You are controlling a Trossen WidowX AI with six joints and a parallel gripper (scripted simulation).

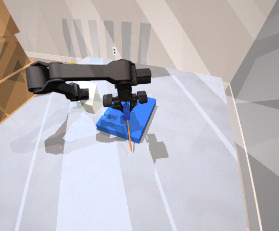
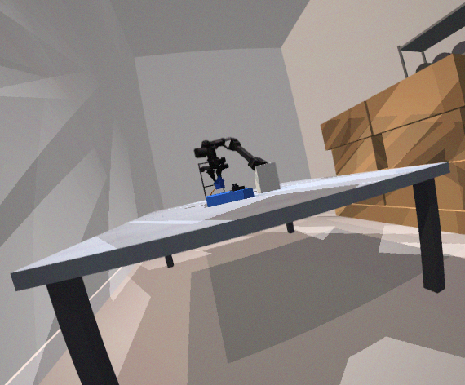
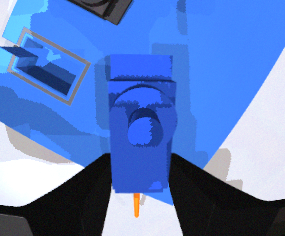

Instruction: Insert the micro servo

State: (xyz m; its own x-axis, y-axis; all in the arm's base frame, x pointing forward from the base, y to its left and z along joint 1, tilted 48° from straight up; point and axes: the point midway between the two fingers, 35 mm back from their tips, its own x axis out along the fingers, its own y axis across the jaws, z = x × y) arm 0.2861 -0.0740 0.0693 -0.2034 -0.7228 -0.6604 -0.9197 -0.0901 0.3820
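The blue deck lies 10 cm below my gripper tip, 7 cm to the left of it and 3 cm ahead of it.
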